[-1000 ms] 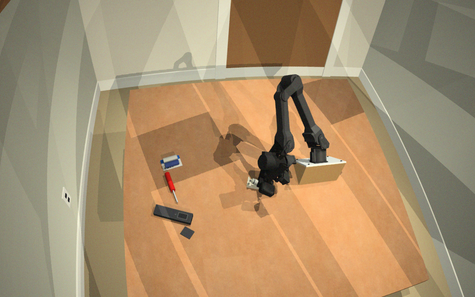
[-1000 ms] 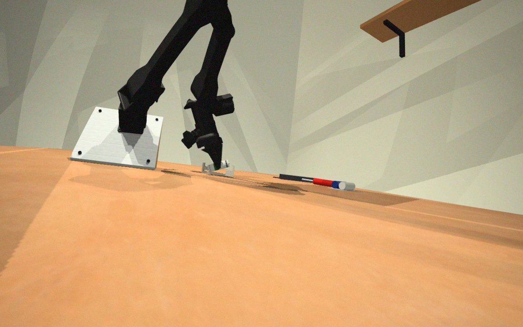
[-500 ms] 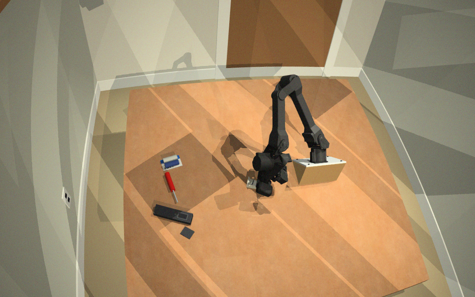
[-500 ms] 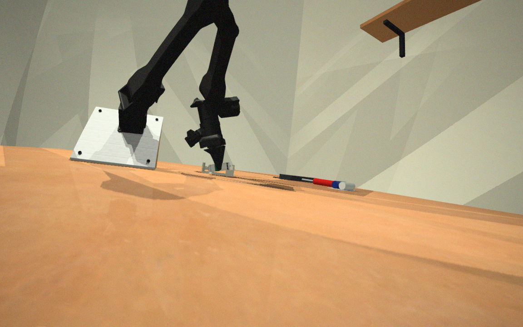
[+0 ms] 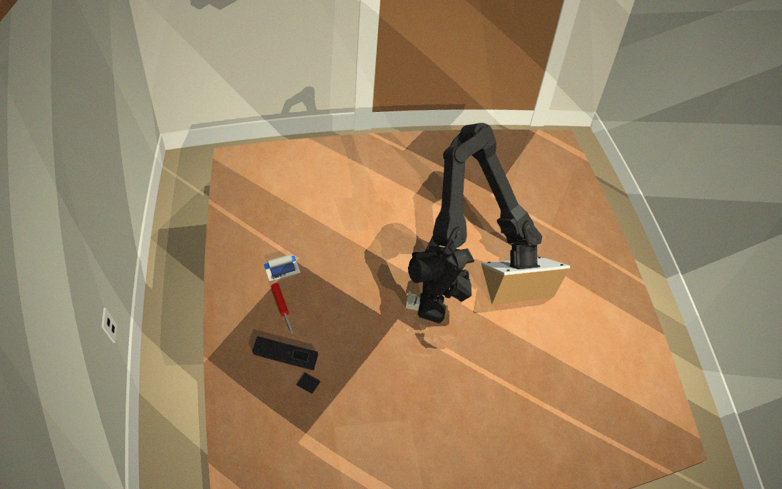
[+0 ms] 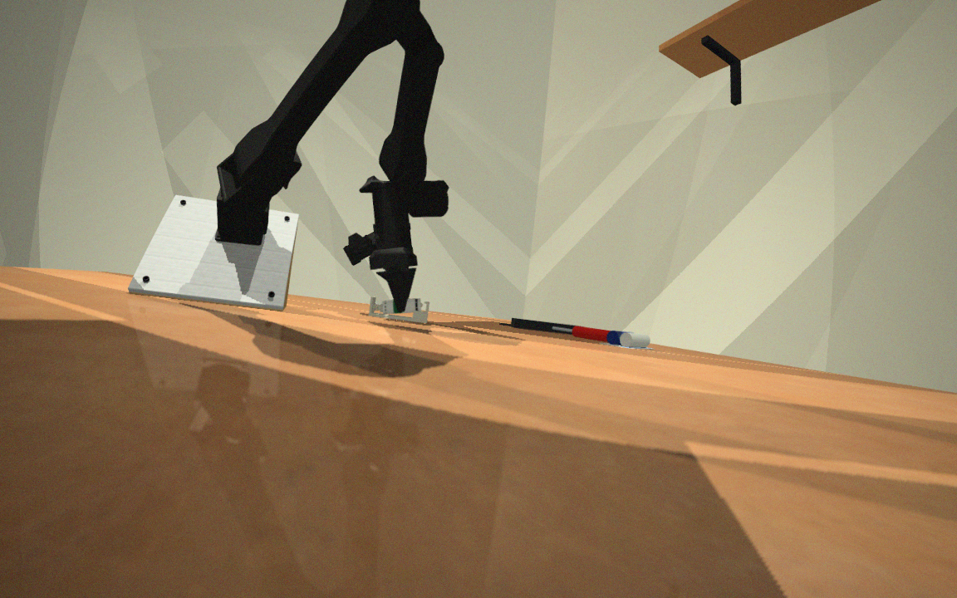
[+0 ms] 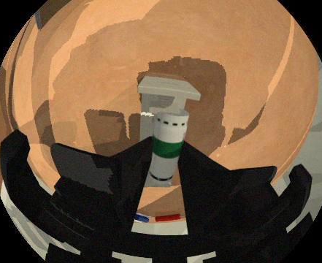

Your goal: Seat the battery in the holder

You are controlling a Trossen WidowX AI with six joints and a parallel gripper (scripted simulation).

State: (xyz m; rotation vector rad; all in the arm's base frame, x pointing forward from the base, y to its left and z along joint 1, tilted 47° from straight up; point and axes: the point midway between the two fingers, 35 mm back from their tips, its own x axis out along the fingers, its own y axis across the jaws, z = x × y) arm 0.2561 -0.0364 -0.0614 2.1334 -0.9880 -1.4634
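My gripper tip is now 1 cm below the battery. Round my gripper tip: red-handled screwdriver 36 cm ahead, 3 cm to the right; small black square 32 cm ahead, 18 cm to the left, 1 cm below; black remote 37 cm ahead, 9 cm to the left.
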